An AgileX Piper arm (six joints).
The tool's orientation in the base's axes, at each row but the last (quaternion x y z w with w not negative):
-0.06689 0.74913 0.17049 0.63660
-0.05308 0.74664 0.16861 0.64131
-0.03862 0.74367 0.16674 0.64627
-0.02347 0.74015 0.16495 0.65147
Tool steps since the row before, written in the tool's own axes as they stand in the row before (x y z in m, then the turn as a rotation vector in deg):
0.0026 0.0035 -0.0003 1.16 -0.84 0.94
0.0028 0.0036 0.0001 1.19 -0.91 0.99
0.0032 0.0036 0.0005 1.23 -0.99 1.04
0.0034 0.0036 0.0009 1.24 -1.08 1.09
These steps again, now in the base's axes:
-0.0019 0.0035 -0.0019 0.93 -0.33 -1.40
-0.0015 0.0038 -0.0021 0.99 -0.37 -1.45
-0.0010 0.0040 -0.0025 1.06 -0.43 -1.51
-0.0005 0.0043 -0.0026 1.13 -0.50 -1.54

